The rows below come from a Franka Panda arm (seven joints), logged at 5 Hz.
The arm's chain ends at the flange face. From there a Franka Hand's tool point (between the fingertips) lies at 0.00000 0.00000 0.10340 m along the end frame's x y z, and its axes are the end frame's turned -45 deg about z.
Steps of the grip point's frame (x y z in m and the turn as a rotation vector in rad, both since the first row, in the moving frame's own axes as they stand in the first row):
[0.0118, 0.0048, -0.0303, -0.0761, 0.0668, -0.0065]
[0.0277, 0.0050, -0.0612, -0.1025, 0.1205, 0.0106]
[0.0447, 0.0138, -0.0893, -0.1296, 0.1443, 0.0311]
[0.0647, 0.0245, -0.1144, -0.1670, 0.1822, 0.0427]
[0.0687, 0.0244, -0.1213, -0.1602, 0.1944, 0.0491]
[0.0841, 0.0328, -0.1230, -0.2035, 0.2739, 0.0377]
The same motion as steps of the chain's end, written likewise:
[0.0013, -0.0056, -0.0298, -0.0066, 0.1010, -0.0065]
[0.0069, -0.0148, -0.0599, 0.0127, 0.1577, 0.0106]
[0.0215, -0.0211, -0.0874, 0.0104, 0.1937, 0.0311]
[0.0378, -0.0279, -0.1113, 0.0107, 0.2469, 0.0427]
[0.0401, -0.0295, -0.1180, 0.0242, 0.2507, 0.0491]
[0.0483, -0.0319, -0.1170, 0.0498, 0.3376, 0.0377]

